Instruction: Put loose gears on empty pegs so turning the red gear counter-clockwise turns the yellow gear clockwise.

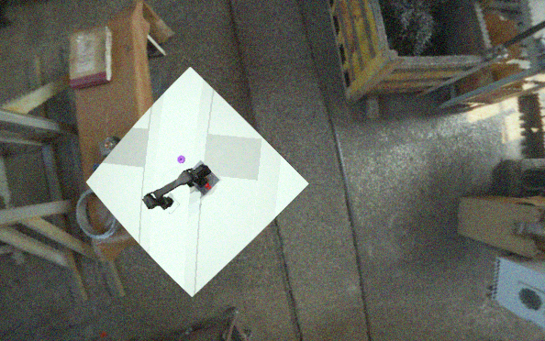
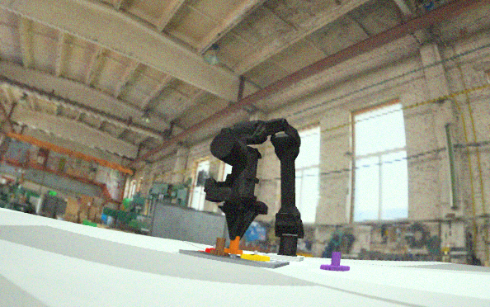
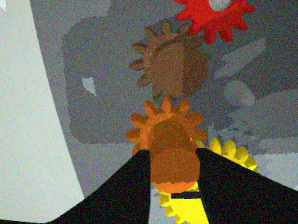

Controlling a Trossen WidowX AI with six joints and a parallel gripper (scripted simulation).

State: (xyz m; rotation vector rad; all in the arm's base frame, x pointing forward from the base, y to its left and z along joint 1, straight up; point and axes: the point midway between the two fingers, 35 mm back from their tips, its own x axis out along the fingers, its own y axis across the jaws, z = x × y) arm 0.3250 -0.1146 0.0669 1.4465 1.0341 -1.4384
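The orange gear is 10 mm below my gripper tip. The rest, counted from my gripper tip: brown gear: 10 mm behind, 30 mm to the right, 20 mm below; board: 20 mm behind, 10 mm to the left, 40 mm below; yellow gear: 10 mm behind, 50 mm to the left, 30 mm below.
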